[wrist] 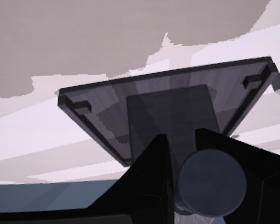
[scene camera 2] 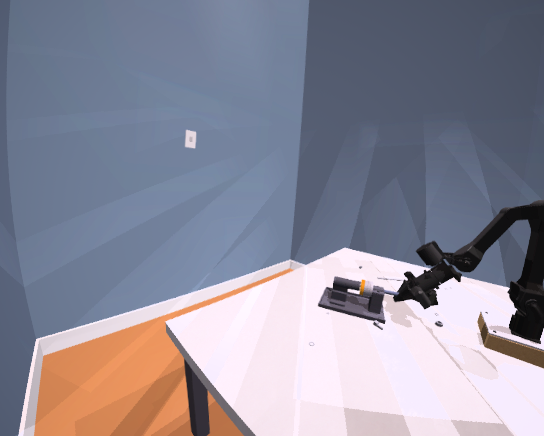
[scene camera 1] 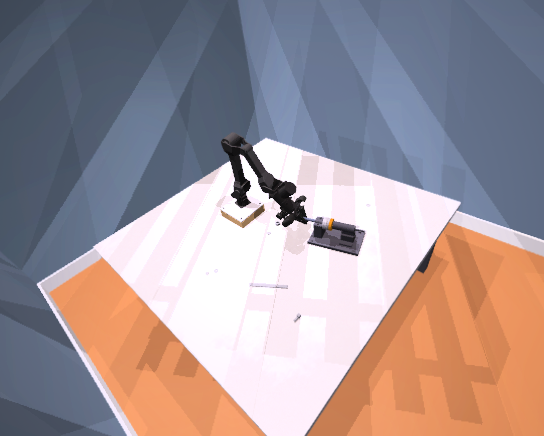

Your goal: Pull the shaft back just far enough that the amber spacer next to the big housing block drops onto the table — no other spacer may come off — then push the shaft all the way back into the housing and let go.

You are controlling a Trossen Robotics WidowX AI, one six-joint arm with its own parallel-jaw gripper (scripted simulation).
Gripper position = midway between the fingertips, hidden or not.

In view: my gripper (scene camera 2: 393, 299), a shaft (wrist: 210, 178) and a housing block (scene camera 2: 338, 298).
My gripper also shows in the wrist view (wrist: 181, 140). The housing block is seen too in the wrist view (wrist: 123, 115) and in scene camera 1 (scene camera 1: 345, 238).
